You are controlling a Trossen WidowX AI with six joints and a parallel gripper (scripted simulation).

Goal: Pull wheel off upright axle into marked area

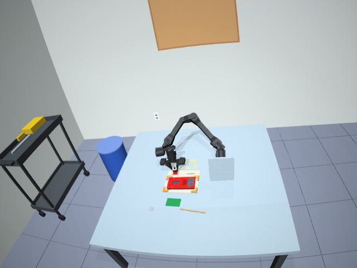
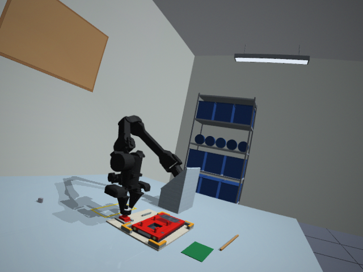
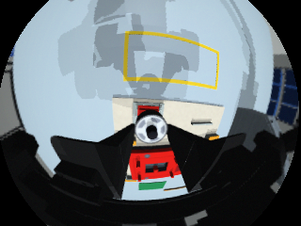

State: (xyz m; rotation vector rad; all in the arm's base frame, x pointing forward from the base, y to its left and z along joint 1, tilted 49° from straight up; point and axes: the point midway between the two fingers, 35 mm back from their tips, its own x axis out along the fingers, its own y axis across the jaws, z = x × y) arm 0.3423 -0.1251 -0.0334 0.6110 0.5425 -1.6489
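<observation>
Right now my gripper tip is 10 mm above the black upright axle. From my gripper tip the other things lie so: green square (290 mm to the left, 40 mm below); wheel (right at my gripper tip); grey cube (160 mm ahead, 280 mm to the right, 30 mm below).
</observation>
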